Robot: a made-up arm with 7 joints.
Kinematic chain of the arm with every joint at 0, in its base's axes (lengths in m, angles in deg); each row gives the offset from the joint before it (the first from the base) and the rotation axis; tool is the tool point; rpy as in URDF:
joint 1: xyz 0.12 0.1 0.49 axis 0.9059 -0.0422 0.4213
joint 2: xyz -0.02 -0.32 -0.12 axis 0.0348 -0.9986 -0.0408
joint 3: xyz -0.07 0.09 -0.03 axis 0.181 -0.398 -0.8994
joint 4: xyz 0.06 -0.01 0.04 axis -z
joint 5: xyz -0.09 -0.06 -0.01 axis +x
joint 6: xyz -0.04 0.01 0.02 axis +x
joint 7: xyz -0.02 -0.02 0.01 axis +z
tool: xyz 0.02 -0.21 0.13 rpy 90 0 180
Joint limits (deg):
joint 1: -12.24..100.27
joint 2: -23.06..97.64
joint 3: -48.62..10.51
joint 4: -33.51..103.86
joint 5: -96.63..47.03
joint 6: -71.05..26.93
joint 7: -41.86..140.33
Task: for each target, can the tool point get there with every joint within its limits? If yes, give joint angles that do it. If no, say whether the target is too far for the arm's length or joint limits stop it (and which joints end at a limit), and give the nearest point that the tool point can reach.
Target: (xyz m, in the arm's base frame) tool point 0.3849 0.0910 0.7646
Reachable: no: joint limits stop it (at a limit: joint 1, joint 2, joint 3, joint 4, joint 6) | nearest point 0.2606 0.0486 0.6194 | short by 0.196 m
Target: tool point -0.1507 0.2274 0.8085
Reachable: no: joint limits stop it (at a limit: joint 1, joint 2, joint 3, joint 5, joint 7) | nearest point -0.1020 0.1290 0.6834 | short by 0.166 m
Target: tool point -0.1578 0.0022 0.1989
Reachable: yes | joints 13.64 85.49 -37.05 13.67 -33.00 -53.64 -20.91
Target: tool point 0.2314 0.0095 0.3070
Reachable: yes | joints 85.46 5.27 -31.88 88.45 -0.38 -47.27 55.76
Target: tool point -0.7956 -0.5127 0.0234
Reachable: no: too far | nearest point -0.2890 -0.3075 0.2560 | short by 0.594 m
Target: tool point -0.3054 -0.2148 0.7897
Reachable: no: joint limits stop it (at a limit: joint 1, joint 2, joint 3, joint 5, joint 7) | nearest point -0.2323 -0.2051 0.7109 | short by 0.108 m
